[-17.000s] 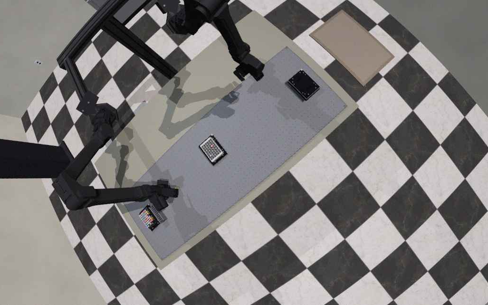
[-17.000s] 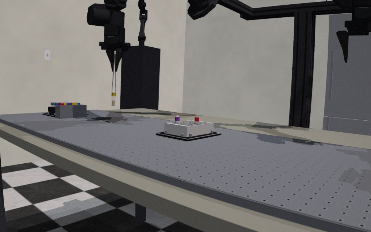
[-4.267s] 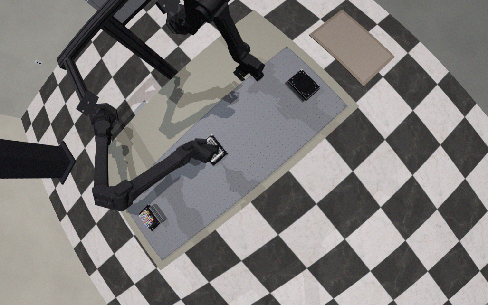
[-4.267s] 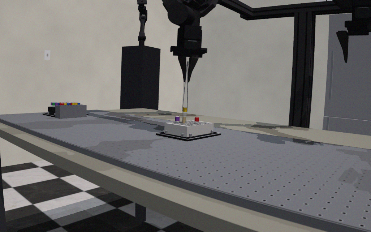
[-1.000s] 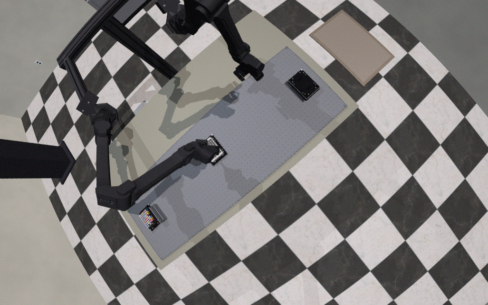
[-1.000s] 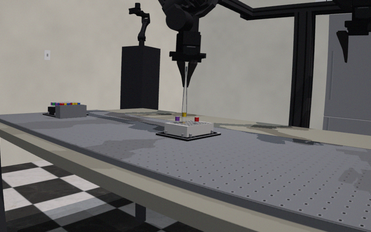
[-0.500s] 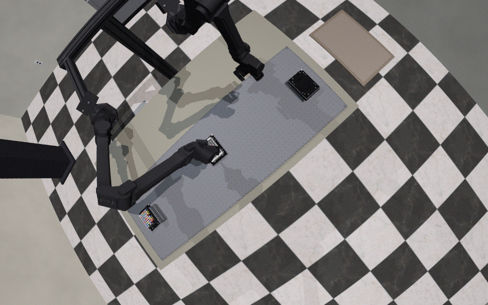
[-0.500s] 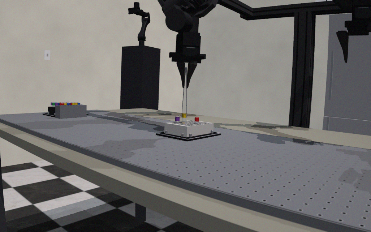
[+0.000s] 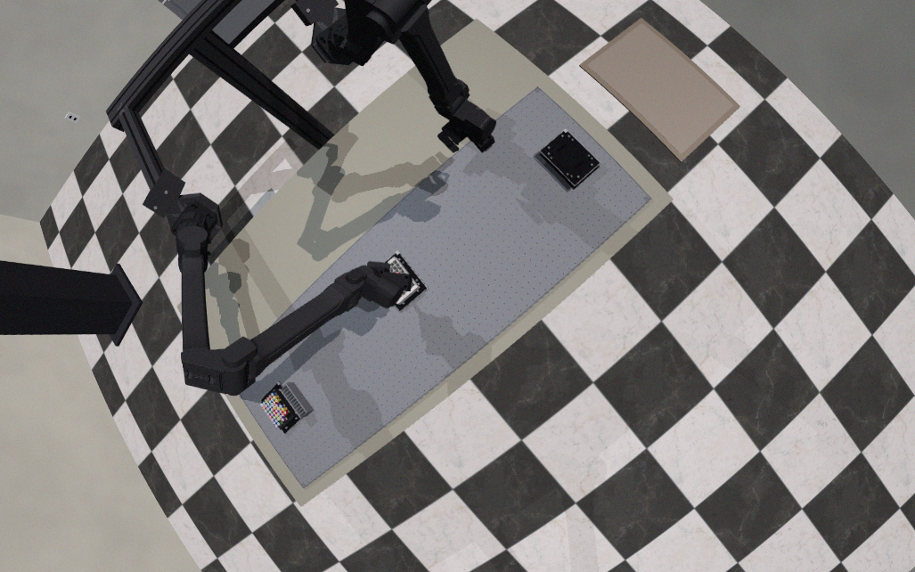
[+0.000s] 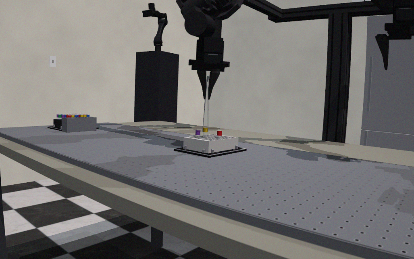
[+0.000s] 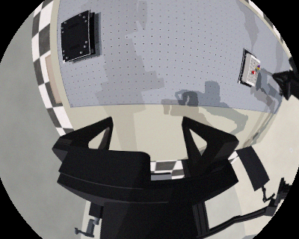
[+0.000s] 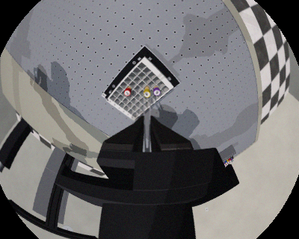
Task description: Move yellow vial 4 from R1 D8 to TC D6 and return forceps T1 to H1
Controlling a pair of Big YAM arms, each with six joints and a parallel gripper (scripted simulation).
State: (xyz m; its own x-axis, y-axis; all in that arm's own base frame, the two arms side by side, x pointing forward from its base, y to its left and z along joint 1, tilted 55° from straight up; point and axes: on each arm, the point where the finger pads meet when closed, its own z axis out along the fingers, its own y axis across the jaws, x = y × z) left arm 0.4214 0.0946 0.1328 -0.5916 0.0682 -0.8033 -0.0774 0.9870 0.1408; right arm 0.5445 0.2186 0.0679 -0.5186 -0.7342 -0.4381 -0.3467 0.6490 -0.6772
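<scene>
The white tube carrier TC lies 20 mm behind my right hand, 10 mm to the left of it and 120 mm below it. Also, from my right hand: grey holder H1 (30 mm behind, 560 mm to the right, 130 mm below).
</scene>
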